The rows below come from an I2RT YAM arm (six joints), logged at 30 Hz.
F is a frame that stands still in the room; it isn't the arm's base.
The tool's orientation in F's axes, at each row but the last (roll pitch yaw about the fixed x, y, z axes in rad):
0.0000, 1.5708, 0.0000
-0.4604, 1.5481, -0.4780
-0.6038, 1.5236, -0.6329
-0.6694, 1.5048, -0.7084
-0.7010, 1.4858, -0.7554
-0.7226, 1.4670, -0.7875
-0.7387, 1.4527, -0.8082
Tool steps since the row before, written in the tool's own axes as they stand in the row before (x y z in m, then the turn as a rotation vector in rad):
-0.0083, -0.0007, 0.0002, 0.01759, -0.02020, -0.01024
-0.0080, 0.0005, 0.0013, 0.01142, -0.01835, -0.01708
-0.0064, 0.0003, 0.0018, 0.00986, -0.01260, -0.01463
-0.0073, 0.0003, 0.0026, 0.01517, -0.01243, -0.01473
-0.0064, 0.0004, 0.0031, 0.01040, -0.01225, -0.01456
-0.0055, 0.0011, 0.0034, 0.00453, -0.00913, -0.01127
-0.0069, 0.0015, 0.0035, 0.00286, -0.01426, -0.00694
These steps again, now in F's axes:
0.0002, -0.0007, 0.0083, -0.01024, -0.02020, -0.01759
0.0011, 0.0006, 0.0080, -0.01717, -0.01817, -0.01158
0.0016, 0.0004, 0.0065, -0.01461, -0.01245, -0.01008
0.0022, 0.0005, 0.0074, -0.01444, -0.01250, -0.01539
0.0027, 0.0006, 0.0066, -0.01455, -0.01205, -0.01064
0.0031, 0.0013, 0.0057, -0.01150, -0.00872, -0.00476
0.0030, 0.0018, 0.0070, -0.00770, -0.01396, -0.00231

